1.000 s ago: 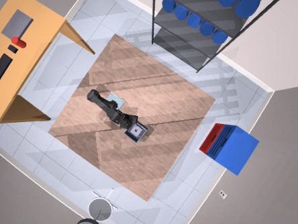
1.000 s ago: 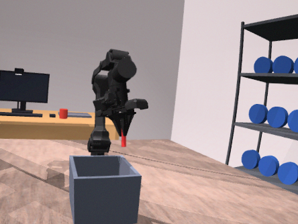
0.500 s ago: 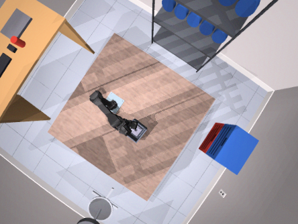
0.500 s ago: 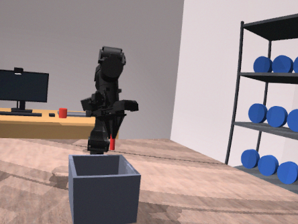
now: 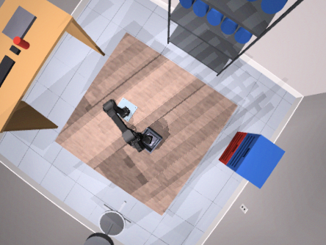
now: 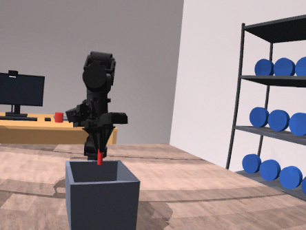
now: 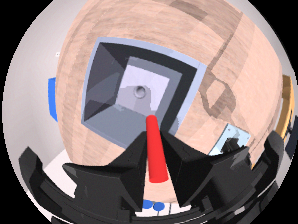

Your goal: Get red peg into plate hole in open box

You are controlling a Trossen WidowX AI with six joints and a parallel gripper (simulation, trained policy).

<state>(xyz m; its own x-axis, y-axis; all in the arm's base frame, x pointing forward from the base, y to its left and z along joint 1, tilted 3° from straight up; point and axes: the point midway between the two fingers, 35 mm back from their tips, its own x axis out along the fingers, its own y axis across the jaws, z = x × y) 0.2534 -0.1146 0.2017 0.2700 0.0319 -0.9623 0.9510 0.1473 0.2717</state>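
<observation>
My gripper tip is 120 mm above the plate, 50 mm short of it and 20 mm to the left of it. Also, from my gripper tip: red peg (10 mm above).
</observation>
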